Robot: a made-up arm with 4 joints.
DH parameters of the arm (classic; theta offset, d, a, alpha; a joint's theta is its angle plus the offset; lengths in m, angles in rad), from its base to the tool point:
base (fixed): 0 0.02 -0.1 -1.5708
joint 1: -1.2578 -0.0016 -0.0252 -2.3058
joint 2: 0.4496 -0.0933 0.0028 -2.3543
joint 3: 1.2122 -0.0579 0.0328 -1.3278
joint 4: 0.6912 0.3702 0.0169 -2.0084
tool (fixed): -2.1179 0.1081 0 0
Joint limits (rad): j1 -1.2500..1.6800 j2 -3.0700..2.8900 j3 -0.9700..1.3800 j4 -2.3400..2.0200
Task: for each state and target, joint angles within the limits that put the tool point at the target. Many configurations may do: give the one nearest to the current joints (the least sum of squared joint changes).
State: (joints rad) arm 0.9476 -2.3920 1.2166 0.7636
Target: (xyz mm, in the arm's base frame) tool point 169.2 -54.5 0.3
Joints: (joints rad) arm 1.3590 -2.9863 0.7422 0.9044
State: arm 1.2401 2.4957 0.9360 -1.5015
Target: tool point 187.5 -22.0 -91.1
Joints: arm 1.6704 2.8648 0.9382 -1.3530
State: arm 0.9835 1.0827 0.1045 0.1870
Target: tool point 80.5 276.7 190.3
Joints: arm 0.7721 1.2806 -0.5930 -0.0558
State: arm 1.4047 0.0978 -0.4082 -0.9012
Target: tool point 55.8 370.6 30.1
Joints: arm 1.6574 0.2643 -0.8429 -1.2416
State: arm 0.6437 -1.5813 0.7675 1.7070
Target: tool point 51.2 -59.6 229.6
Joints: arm 0.3869 -2.3903 1.2557 1.8510
